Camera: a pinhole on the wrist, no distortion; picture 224 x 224 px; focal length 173.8 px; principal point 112.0 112.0 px. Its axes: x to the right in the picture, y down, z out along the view. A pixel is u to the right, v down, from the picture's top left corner.
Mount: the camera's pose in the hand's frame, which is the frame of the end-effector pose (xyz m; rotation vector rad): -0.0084 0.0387 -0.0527 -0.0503 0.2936 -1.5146
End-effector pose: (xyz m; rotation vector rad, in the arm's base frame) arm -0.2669 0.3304 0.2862 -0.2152 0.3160 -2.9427
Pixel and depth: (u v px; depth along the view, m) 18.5 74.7 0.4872
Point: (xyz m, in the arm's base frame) -0.1455 0.0275 0.7016
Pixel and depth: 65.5 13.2 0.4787
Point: -0.0093 0.1925 0.7191
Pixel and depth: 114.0 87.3 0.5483
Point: -0.2323 0.2787 0.7781
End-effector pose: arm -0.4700 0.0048 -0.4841 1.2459 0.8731 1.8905
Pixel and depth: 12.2 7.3 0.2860
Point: -0.1949 -0.1269 -0.3281
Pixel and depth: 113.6 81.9 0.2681
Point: -0.2686 0.0465 -0.4201
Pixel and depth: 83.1 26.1 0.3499
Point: -0.1363 -0.0458 -0.4012
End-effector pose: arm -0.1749 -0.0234 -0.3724 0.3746 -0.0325 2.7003
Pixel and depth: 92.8 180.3 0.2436
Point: -0.2679 -0.0136 -0.1748
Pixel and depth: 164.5 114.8 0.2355
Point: -0.1501 0.0442 -0.2052
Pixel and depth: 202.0 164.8 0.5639
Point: -0.1969 0.3557 0.0872
